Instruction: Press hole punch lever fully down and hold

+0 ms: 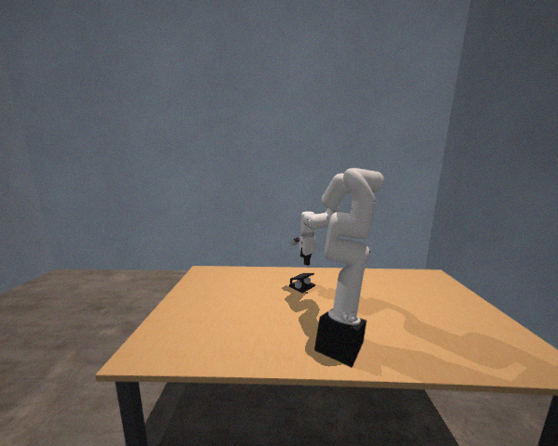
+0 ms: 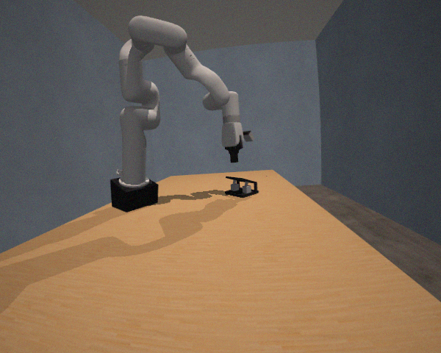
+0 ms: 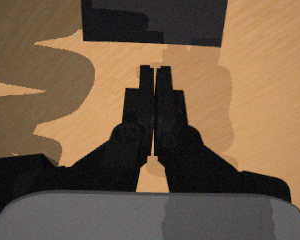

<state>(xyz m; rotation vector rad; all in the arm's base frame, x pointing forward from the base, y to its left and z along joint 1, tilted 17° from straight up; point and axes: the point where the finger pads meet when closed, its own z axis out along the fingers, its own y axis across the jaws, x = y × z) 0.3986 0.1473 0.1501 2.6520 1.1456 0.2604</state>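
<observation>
The black hole punch is 13 cm below my hand, 3 cm to the left of it and 3 cm ahead of it.
</observation>
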